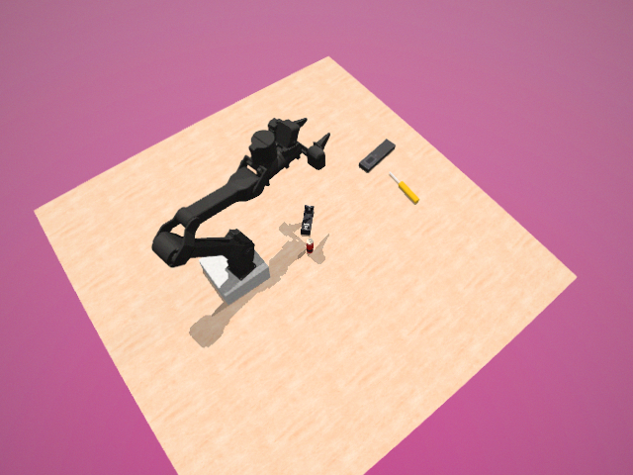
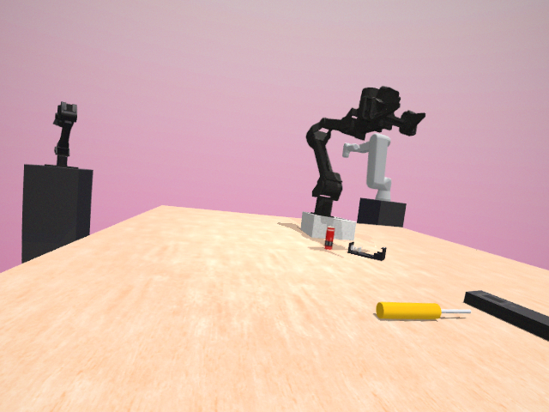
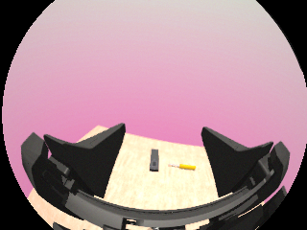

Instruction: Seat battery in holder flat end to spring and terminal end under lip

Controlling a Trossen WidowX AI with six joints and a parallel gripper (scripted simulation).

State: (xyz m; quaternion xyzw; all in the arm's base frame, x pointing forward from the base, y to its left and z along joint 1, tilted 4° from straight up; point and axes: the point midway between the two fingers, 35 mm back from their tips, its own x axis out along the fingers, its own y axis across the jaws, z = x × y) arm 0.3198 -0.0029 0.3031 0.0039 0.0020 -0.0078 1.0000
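My gripper tip is now 350 mm above the battery, 140 mm past it and 100 mm to the left of it. From my gripper tip the other things lie so: yellow-handled screwdriver: 370 mm below, 260 mm ahead, 170 mm to the right.
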